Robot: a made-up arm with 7 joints. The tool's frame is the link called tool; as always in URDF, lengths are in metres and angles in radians. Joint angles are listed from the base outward. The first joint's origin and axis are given. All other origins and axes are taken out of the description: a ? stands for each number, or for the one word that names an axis. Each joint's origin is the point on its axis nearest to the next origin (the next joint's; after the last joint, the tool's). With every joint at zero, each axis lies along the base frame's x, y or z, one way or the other. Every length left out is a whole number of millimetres.
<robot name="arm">
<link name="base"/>
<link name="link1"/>
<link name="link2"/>
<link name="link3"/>
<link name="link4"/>
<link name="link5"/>
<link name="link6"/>
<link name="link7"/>
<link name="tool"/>
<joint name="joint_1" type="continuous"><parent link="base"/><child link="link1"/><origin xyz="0.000 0.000 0.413" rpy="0.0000 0.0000 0.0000"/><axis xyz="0 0 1"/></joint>
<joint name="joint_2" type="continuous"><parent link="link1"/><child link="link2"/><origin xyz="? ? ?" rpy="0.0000 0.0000 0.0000"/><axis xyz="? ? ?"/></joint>
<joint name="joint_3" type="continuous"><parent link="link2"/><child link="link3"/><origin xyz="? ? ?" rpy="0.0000 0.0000 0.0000"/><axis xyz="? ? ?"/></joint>
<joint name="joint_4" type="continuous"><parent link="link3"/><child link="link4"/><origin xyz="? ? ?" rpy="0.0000 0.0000 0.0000"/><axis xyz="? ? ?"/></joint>
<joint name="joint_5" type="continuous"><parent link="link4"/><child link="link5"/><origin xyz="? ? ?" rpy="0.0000 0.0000 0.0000"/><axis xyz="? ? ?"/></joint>
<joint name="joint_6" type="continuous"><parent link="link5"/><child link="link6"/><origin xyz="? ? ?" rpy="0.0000 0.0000 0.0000"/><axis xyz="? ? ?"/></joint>
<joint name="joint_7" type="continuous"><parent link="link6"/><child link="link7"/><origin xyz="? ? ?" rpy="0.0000 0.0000 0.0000"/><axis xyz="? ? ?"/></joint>
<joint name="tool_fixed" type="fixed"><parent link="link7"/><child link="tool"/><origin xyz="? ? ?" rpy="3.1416 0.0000 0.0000"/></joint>
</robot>
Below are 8 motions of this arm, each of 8 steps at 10 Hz.
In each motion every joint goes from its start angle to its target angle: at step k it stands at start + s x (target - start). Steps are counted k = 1, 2, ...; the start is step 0. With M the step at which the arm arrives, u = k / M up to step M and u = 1 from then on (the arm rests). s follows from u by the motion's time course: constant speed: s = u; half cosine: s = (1 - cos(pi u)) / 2; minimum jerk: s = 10 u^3 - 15 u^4 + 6 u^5.
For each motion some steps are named. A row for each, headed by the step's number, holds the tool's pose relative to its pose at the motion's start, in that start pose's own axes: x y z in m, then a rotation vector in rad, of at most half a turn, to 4 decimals.
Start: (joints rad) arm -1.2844 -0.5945 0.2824 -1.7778 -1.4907 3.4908 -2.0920
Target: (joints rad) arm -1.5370 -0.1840 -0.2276 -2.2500 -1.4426 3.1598 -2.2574
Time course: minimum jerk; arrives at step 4
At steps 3, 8:
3: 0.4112 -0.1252 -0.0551 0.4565 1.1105 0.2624
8: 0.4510 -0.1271 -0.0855 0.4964 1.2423 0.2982

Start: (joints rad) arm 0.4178 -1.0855 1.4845 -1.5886 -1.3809 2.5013 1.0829
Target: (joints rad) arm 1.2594 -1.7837 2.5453 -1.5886 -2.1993 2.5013 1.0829
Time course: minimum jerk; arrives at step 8
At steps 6, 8:
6: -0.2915 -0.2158 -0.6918 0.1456 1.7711 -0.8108
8: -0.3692 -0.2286 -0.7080 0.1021 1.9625 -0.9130

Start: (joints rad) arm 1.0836 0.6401 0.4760 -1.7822 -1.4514 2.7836 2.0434
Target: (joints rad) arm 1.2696 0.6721 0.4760 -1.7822 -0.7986 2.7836 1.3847
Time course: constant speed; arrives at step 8
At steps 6, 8:
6: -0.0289 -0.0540 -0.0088 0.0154 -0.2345 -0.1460
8: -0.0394 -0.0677 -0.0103 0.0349 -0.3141 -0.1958

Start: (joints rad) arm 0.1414 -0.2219 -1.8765 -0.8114 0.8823 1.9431 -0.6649
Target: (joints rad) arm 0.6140 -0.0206 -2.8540 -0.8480 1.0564 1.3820 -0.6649
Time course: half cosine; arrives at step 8
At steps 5, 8:
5: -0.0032 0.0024 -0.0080 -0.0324 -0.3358 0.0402
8: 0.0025 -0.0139 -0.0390 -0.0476 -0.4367 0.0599

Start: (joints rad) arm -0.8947 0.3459 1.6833 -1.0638 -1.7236 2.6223 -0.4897
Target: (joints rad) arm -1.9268 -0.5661 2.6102 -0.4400 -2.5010 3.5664 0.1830
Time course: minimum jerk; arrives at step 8
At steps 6, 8:
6: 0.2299 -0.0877 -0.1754 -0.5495 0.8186 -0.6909
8: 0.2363 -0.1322 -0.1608 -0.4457 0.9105 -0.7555

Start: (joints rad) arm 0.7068 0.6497 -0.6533 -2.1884 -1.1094 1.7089 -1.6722
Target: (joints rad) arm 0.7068 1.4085 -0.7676 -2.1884 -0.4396 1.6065 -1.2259
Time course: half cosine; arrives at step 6
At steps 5, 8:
5: 0.1616 0.1108 0.2042 0.7509 0.2229 0.2800
8: 0.1721 0.1113 0.2209 0.8103 0.2196 0.3120

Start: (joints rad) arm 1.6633 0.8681 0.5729 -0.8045 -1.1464 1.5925 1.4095
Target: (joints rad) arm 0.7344 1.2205 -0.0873 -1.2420 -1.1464 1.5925 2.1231
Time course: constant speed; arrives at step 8
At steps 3, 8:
3: 0.0791 0.1159 0.3536 -0.5677 0.0314 0.3430
8: -0.0175 0.6269 0.7220 -1.5394 0.0918 0.7096

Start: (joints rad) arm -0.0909 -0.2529 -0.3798 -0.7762 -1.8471 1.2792 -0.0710
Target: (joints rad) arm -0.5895 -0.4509 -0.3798 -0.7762 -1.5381 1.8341 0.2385
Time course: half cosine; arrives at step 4
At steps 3, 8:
3: -0.0504 0.1286 0.0744 -0.0515 0.2189 0.4372
8: -0.0664 0.1529 0.0768 -0.0660 0.2700 0.5171

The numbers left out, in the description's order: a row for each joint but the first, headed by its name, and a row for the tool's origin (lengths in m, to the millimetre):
joint_2: xyz 0.000 0.000 0.000, axis 0 1 0
joint_3: xyz 0.000 0.000 0.274, axis 0 0 1
joint_4: xyz 0.088 0.000 0.000, axis 0 -1 0
joint_5: xyz -0.079 0.000 0.369, axis 0 0 1
joint_6: xyz 0.000 0.000 0.000, axis 0 -1 0
joint_7: xyz 0.100 0.000 0.000, axis 0 0 -1
tool: xyz 0.000 0.000 0.000

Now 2 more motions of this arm.
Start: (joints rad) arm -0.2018 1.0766 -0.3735 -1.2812 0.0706 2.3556 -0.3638
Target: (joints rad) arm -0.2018 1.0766 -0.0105 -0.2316 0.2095 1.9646 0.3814
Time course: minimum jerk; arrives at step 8
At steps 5, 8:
5: 0.0595 -0.0508 -0.3217 0.3449 0.4850 0.4417
8: 0.0123 -0.0465 -0.4385 0.5580 0.6190 0.5922

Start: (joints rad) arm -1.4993 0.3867 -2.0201 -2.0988 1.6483 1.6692 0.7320
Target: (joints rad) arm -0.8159 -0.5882 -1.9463 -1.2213 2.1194 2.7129 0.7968
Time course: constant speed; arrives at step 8
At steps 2, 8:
2: -0.0486 -0.0434 0.0387 0.1896 -0.2072 -0.0389
8: -0.0520 -0.0849 0.1206 0.6864 -0.6860 0.6723

